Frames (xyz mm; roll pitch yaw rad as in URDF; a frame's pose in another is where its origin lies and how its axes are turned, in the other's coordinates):
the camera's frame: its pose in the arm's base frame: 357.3 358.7 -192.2 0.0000 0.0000 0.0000
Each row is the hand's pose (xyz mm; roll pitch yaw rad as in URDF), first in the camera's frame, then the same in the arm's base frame.
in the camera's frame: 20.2 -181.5 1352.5 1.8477 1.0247 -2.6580
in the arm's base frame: 377.5 177.2 1160.3 1.8477 1.0247 -2.6580
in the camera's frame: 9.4 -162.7 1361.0 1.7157 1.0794 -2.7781
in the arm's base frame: 366.7 196.0 1168.8 1.7157 1.0794 -2.7781
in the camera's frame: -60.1 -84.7 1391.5 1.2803 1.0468 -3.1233
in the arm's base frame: 297.2 274.0 1199.3 1.2803 1.0468 -3.1233
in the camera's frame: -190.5 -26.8 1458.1 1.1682 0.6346 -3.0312
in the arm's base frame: 166.8 331.9 1265.9 1.1682 0.6346 -3.0312
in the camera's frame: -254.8 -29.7 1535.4 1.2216 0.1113 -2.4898
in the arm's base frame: 102.5 329.0 1343.2 1.2216 0.1113 -2.4898
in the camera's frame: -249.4 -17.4 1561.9 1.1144 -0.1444 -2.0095
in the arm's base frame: 107.9 341.3 1369.7 1.1144 -0.1444 -2.0095
